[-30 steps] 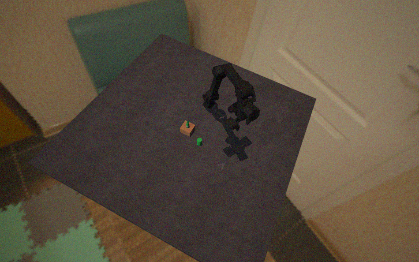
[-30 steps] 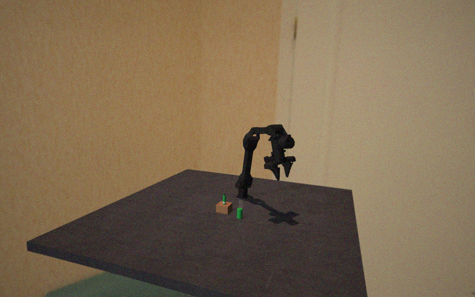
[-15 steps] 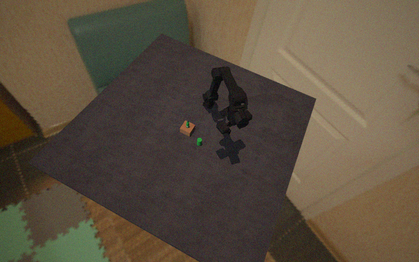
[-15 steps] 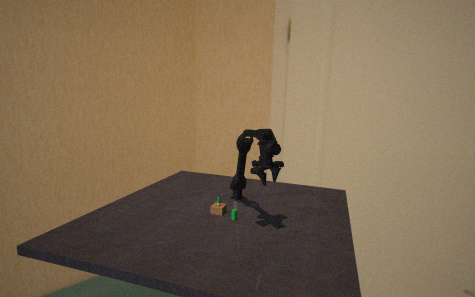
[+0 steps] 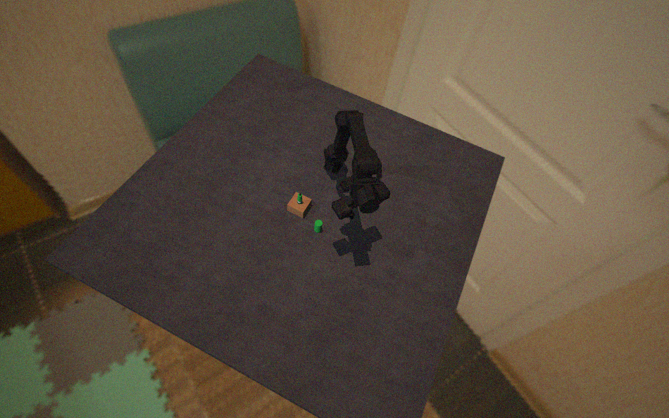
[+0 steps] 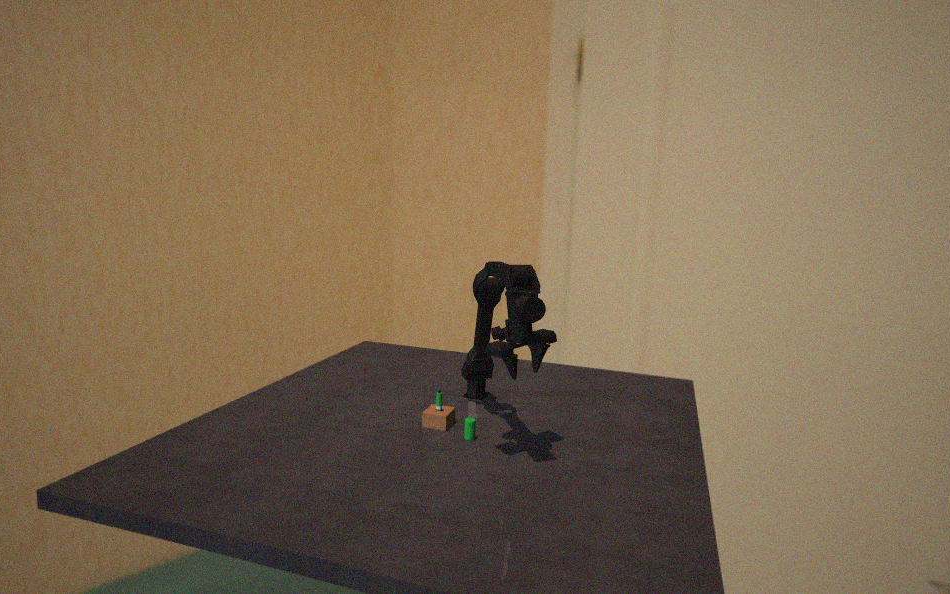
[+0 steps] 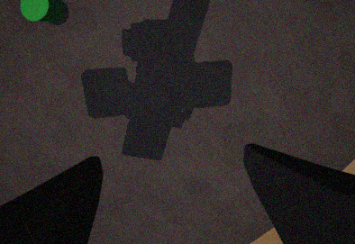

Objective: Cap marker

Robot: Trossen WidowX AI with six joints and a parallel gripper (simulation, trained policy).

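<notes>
The green cap lies 3 cm ahead of my gripper tip, 13 cm to the right of it and 15 cm below it. Also, from my gripper tip: holder block (2 cm behind, 24 cm to the right, 15 cm below).
</notes>
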